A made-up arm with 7 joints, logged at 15 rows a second.
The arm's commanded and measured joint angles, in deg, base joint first. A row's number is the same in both.
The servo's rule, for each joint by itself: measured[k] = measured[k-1] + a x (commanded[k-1-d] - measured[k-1]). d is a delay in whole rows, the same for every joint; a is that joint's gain. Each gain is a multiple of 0.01, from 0.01 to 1. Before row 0 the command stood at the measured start. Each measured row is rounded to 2 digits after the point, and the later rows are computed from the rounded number. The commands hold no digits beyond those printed.
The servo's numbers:
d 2
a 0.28 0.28 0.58 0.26 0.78 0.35 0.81
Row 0, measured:
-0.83, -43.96, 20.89, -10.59, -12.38, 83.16, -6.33
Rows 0 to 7, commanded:
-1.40, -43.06, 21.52, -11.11, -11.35, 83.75, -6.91
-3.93, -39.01, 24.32, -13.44, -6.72, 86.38, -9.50
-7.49, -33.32, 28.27, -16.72, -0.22, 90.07, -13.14
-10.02, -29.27, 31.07, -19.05, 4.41, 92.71, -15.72
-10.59, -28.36, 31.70, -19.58, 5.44, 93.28, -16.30
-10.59, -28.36, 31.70, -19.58, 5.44, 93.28, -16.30
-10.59, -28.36, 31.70, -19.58, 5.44, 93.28, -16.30
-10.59, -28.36, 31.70, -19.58, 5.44, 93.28, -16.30
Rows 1 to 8, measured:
-0.83, -43.96, 20.89, -10.59, -12.38, 83.16, -6.33
-0.83, -43.96, 20.89, -10.59, -12.38, 83.16, -6.33
-0.99, -43.71, 21.26, -10.73, -11.58, 83.37, -6.80
-1.81, -42.39, 23.03, -11.43, -7.79, 84.42, -8.99
-3.40, -39.85, 26.07, -12.81, -1.89, 86.40, -12.35
-5.25, -36.89, 28.97, -14.43, 3.02, 88.61, -15.08
-6.75, -34.50, 30.55, -15.77, 4.91, 90.24, -16.07
-7.83, -32.78, 31.22, -16.76, 5.32, 91.30, -16.26

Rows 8 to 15, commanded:
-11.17, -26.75, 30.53, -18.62, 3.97, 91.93, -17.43
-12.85, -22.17, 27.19, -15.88, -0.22, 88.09, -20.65
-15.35, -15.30, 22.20, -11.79, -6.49, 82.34, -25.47
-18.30, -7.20, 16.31, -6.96, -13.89, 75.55, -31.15
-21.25, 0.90, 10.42, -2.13, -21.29, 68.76, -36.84
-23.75, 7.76, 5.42, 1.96, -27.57, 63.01, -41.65
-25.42, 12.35, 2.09, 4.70, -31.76, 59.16, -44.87
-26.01, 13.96, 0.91, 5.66, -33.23, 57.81, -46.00
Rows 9 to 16, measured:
-8.60, -31.54, 31.50, -17.49, 5.41, 91.99, -16.29
-9.16, -30.65, 31.62, -18.03, 5.43, 92.44, -16.30
-9.72, -29.56, 30.99, -18.18, 4.29, 92.26, -17.22
-10.60, -27.49, 28.79, -17.58, 0.77, 90.80, -20.00
-11.93, -24.08, 24.97, -16.07, -4.89, 87.84, -24.43
-13.71, -19.35, 19.95, -13.70, -11.91, 83.54, -29.87
-15.82, -13.68, 14.42, -10.69, -19.23, 78.37, -35.52
-18.04, -7.68, 9.20, -7.40, -25.74, 72.99, -40.49

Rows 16 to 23, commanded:
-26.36, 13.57, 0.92, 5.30, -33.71, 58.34, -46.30
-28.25, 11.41, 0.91, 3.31, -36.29, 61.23, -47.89
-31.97, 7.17, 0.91, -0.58, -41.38, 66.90, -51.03
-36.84, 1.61, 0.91, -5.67, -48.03, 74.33, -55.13
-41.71, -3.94, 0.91, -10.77, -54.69, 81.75, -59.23
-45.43, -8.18, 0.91, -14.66, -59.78, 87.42, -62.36
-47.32, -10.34, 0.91, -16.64, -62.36, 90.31, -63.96
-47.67, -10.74, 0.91, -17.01, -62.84, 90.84, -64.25
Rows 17 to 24, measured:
-20.11, -2.07, 5.08, -4.25, -30.44, 68.15, -44.04
-21.76, 2.42, 2.66, -1.67, -32.62, 64.53, -45.63
-23.05, 5.54, 1.65, 0.14, -33.47, 62.36, -46.17
-24.51, 7.18, 1.22, 0.96, -35.67, 61.96, -47.56
-26.60, 7.18, 1.04, 0.56, -40.12, 63.69, -50.37
-29.47, 5.62, 0.96, -1.06, -46.29, 67.41, -54.23
-32.90, 2.94, 0.93, -3.58, -52.84, 72.43, -58.28
-36.41, -0.17, 0.92, -6.46, -58.25, 77.68, -61.58

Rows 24 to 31, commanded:
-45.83, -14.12, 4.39, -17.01, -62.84, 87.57, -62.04
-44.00, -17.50, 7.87, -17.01, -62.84, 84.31, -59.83
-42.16, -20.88, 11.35, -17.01, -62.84, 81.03, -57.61
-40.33, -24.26, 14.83, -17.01, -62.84, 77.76, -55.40
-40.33, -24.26, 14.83, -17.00, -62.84, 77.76, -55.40
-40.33, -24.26, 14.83, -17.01, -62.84, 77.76, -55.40
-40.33, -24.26, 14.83, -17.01, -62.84, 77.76, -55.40
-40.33, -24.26, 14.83, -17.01, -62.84, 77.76, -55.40
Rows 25 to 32, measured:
-39.46, -3.02, 0.91, -9.11, -61.46, 82.10, -63.51
-41.76, -5.18, 0.91, -11.16, -62.54, 85.16, -64.11
-42.90, -7.68, 2.93, -12.68, -62.77, 86.00, -62.43
-43.21, -10.43, 5.80, -13.81, -62.82, 85.41, -60.32
-42.92, -13.36, 9.02, -14.64, -62.84, 83.88, -58.12
-42.19, -16.41, 12.39, -15.26, -62.84, 81.74, -55.92
-41.67, -18.61, 13.81, -15.71, -62.84, 80.35, -55.50
-41.29, -20.19, 14.40, -16.05, -62.84, 79.44, -55.42

